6 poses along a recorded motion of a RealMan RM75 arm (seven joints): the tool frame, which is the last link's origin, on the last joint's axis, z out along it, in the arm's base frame.
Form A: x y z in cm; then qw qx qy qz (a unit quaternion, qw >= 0).
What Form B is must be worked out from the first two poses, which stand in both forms.
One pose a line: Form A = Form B
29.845 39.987 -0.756 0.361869 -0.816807 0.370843 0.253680 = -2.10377 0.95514 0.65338 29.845 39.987 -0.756
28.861 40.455 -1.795 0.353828 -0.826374 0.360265 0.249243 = -2.13661 0.93147 0.64442 28.861 40.455 -1.795
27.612 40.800 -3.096 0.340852 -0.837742 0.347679 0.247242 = -2.17959 0.90457 0.64326 27.612 40.800 -3.096
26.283 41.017 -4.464 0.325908 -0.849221 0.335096 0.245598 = -2.22558 0.87820 0.64365 26.283 41.017 -4.464
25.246 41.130 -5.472 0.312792 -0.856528 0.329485 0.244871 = -2.25925 0.86908 0.64589 25.246 41.130 -5.472
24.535 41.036 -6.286 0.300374 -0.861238 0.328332 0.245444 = -2.28571 0.87139 0.65140 24.535 41.036 -6.286
